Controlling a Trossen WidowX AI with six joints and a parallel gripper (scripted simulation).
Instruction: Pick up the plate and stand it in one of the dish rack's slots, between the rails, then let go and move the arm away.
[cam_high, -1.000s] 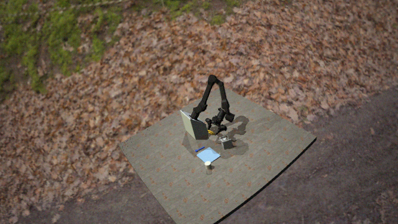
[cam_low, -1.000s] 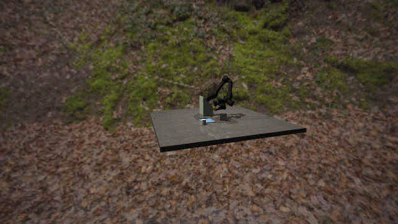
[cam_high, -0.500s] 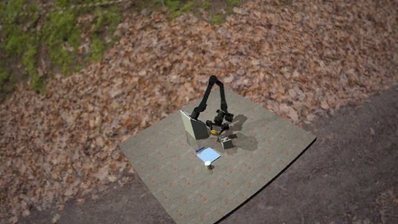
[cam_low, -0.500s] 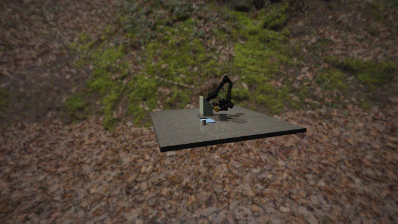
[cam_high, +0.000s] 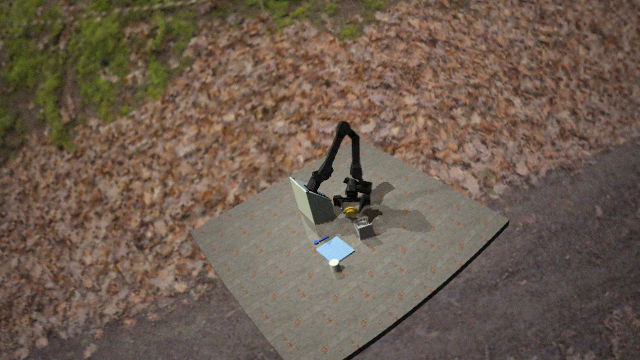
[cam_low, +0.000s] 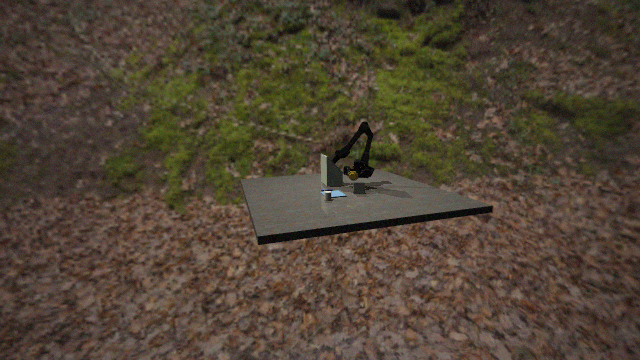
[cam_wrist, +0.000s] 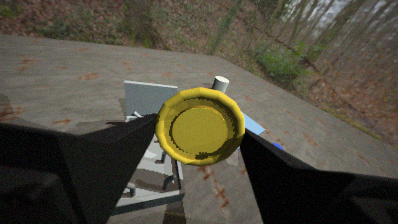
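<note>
My gripper tip is now 50 mm short of the dish rack, 30 mm to the right of it and 70 mm above it. Round my gripper tip: blue spoon (20 mm behind, 190 mm to the right, 90 mm below); light blue mat (90 mm ahead, 160 mm to the right, 90 mm below); yellow plate (10 mm behind).
</note>
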